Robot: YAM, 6 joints.
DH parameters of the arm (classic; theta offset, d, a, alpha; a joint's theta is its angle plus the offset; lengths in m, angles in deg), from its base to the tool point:
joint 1: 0 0.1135 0.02 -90
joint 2: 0 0 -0.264 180
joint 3: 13.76 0 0.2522 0
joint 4: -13.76 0 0.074 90
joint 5: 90 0 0 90
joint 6: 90 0.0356 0 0
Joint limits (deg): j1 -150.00..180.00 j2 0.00..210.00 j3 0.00..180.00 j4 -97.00..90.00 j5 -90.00..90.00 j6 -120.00..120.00
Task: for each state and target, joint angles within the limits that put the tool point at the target. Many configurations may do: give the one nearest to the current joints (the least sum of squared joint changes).
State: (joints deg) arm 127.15 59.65 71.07 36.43 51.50 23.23
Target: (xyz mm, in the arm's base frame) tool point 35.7 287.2 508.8
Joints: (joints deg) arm 88.40 79.67 83.04 36.10 50.97 23.23
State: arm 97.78 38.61 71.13 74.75 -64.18 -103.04
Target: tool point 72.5 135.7 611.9
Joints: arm 51.70 72.63 95.30 63.02 -49.83 -103.04
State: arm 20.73 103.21 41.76 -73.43 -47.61 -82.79
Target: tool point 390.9 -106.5 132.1
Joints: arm -18.74 123.45 85.73 -47.44 -43.99 -82.79
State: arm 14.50 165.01 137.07 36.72 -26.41 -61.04
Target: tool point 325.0 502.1 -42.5
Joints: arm 55.49 178.84 131.91 34.12 -27.97 -61.04
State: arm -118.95 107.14 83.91 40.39 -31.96 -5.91
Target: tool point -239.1 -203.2 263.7
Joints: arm -143.29 81.36 43.13 34.72 -34.12 -5.91
